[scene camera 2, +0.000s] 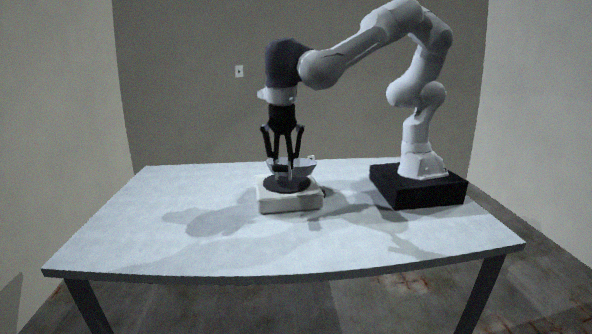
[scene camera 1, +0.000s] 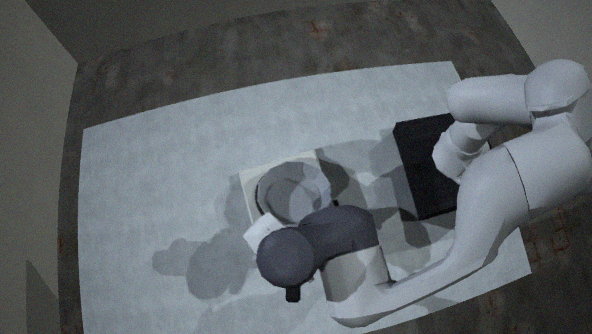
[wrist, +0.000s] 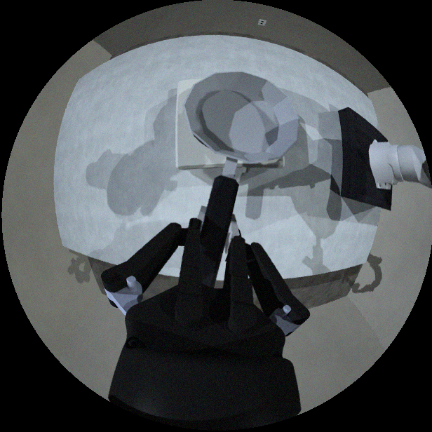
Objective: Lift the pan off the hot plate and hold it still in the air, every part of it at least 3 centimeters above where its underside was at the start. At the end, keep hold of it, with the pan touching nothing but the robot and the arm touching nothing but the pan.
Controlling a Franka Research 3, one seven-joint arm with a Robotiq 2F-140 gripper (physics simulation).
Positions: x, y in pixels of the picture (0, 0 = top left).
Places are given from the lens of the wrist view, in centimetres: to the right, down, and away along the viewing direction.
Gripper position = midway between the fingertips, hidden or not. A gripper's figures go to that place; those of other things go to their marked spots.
gripper point(wrist: 215, 218): 0, 0, 22
grey round pan point(wrist: 245, 117): 5, -17, 23
